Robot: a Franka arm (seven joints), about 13 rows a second.
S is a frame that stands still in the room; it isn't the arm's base.
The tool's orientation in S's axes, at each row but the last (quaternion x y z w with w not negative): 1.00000 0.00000 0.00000 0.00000; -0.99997 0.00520 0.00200 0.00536; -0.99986 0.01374 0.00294 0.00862; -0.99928 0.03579 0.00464 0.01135; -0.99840 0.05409 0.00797 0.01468; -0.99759 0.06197 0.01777 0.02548; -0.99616 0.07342 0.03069 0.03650; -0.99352 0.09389 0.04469 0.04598; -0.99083 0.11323 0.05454 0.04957; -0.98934 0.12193 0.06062 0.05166
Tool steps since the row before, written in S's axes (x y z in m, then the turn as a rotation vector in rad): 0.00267 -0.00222 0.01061 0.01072 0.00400 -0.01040; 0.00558 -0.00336 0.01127 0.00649 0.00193 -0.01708; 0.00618 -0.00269 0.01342 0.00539 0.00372 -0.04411; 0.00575 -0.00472 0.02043 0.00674 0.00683 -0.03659; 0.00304 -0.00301 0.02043 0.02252 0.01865 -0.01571; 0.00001 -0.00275 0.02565 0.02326 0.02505 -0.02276; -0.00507 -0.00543 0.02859 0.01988 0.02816 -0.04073; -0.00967 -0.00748 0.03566 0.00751 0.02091 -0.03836; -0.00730 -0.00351 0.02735 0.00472 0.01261 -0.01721; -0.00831 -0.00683 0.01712 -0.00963 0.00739 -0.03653
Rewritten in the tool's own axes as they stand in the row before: 0.00267 0.00222 -0.01061 0.01072 -0.00400 0.01040; 0.00557 0.00318 -0.01133 0.00654 -0.00181 0.01707; 0.00617 0.00229 -0.01350 0.00556 -0.00311 0.04414; 0.00587 0.00384 -0.02058 0.00660 -0.00648 0.03668; 0.00299 0.00208 -0.02055 0.02065 -0.02052 0.01594; -0.00064 0.00148 -0.02575 0.02087 -0.02662 0.02329; -0.00613 0.00416 -0.02860 0.01828 -0.02796 0.04161; -0.01157 0.00620 -0.03534 0.00727 -0.01870 0.03953; -0.00956 0.00273 -0.02673 0.00386 -0.01183 0.01796; -0.00867 0.00715 -0.01681 -0.00617 -0.00155 0.03796
